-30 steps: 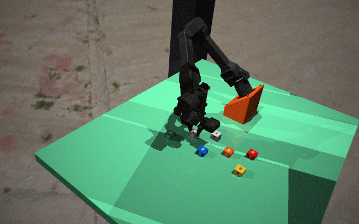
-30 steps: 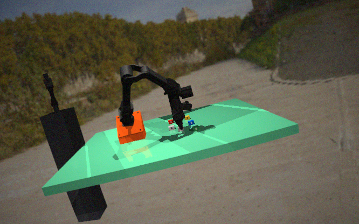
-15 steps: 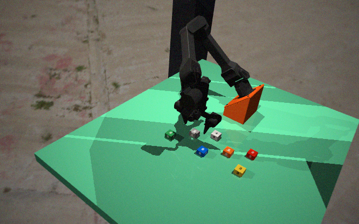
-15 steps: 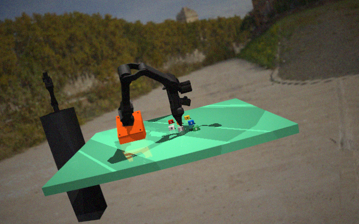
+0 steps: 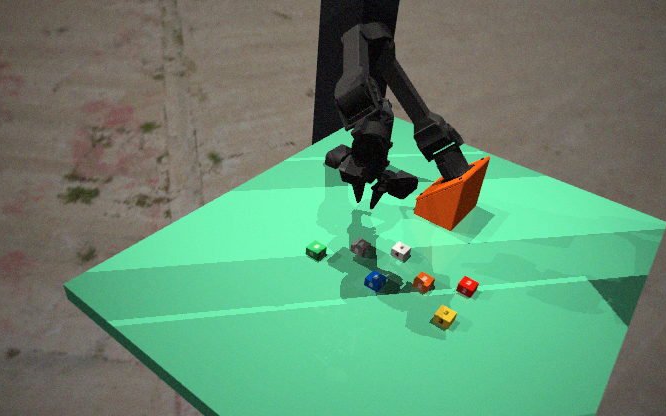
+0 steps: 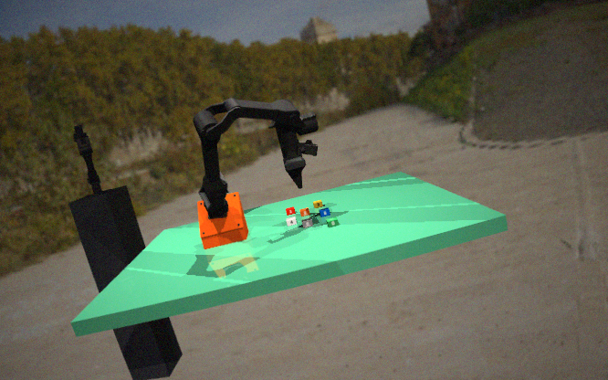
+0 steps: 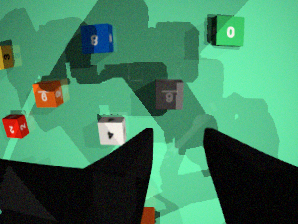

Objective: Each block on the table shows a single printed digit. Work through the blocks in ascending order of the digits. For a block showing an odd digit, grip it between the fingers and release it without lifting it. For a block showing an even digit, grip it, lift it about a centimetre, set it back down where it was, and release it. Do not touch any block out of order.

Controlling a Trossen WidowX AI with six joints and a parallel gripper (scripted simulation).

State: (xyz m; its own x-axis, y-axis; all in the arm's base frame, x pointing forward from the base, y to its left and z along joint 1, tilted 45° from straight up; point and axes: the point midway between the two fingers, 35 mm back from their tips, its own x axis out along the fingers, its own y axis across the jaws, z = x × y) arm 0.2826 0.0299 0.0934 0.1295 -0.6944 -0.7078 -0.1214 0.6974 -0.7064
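My gripper tip is now 12 cm above the blue block, 9 cm to the right of it and 5 cm short of it. Round my gripper tip: grey block (12 cm below, 1 cm behind); green block (12 cm below, 8 cm ahead, 6 cm to the right); white block (12 cm below, 7 cm to the left, 6 cm behind).
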